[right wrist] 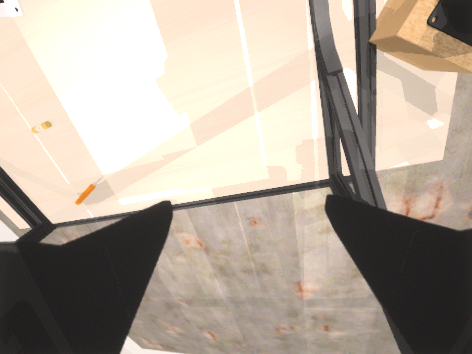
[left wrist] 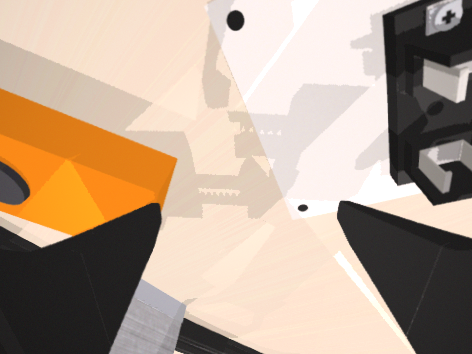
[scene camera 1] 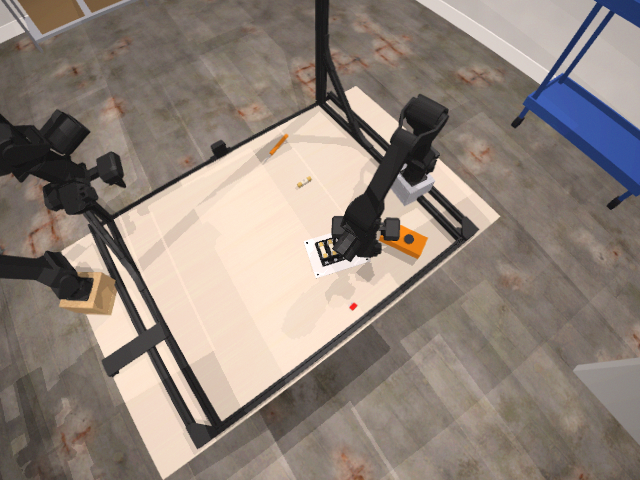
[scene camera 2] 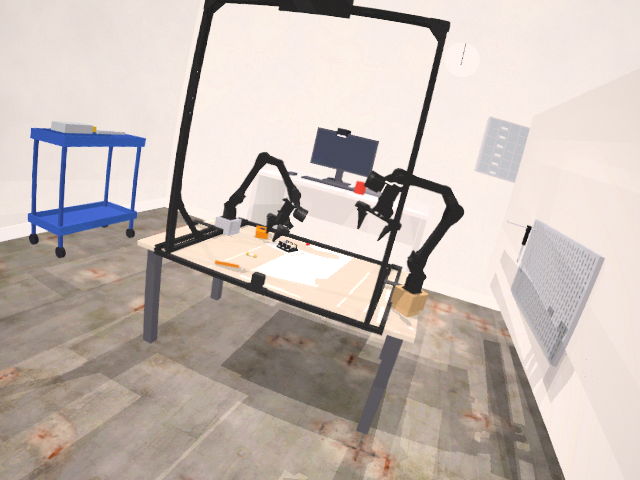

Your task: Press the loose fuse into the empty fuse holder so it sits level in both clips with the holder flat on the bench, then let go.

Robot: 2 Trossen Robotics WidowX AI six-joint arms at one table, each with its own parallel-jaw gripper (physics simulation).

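Places are measured from the left arm's base along level axes (x back, y right, z up), in centimetres.
Pixels of known places: left gripper, fingertip midpoint: [left wrist: 250,210] [scene camera 2: 269,237]; right gripper, fingertip midpoint: [right wrist: 249,204] [scene camera 1: 109,194] [scene camera 2: 367,235]; left arm's base, origin of the base link: [scene camera 1: 413,175] [scene camera 2: 228,217]; right arm's base, origin of the base link: [scene camera 1: 80,289] [scene camera 2: 412,290].
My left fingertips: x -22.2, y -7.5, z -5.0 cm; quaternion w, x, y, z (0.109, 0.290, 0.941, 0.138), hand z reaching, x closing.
Observation:
For each thing: its top centre in the pictures, then the offset to it from my left fingertips.
- loose fuse, middle of its top: [right wrist: 38,128] [scene camera 1: 304,180] [scene camera 2: 251,253] dz -1.2, dx -6.8, dy +26.3 cm
- orange block, middle of its top: [left wrist: 23,194] [scene camera 1: 404,236] [scene camera 2: 262,229] dz +0.8, dx +9.2, dy -7.2 cm
- orange-handled screwdriver, middle of its top: [right wrist: 86,192] [scene camera 1: 275,146] [scene camera 2: 232,263] dz -1.3, dx -8.7, dy +44.0 cm
- small red piece, middle of its top: [scene camera 1: 352,305] [scene camera 2: 307,243] dz -1.8, dx -14.8, dy -16.7 cm
The loose fuse [scene camera 1: 304,181] [scene camera 2: 251,254] [right wrist: 41,126], with yellow caps, lies on the bench apart from the holder. The black fuse holder [scene camera 2: 287,246] [left wrist: 395,125] is on a white plate [scene camera 1: 311,266] [left wrist: 325,175]; scene camera 1 shows seated fuses in it. In the left wrist view, a pair of empty metal clips shows at the right edge, the rest being cut off. My left gripper [left wrist: 250,210] is open and empty, low over the plate's edge between the holder and an orange block, partly hiding the holder in scene camera 1. My right gripper [scene camera 2: 370,233] [right wrist: 249,204] is open and empty, raised high.
The orange block [scene camera 1: 419,244] [scene camera 2: 261,231] [left wrist: 75,135] is beside the left gripper. An orange-handled screwdriver [scene camera 1: 279,144] [scene camera 2: 226,264] [right wrist: 85,194] lies beyond the loose fuse. A small red piece [scene camera 1: 353,306] [scene camera 2: 307,244] lies near the bench edge. A black frame borders the bench.

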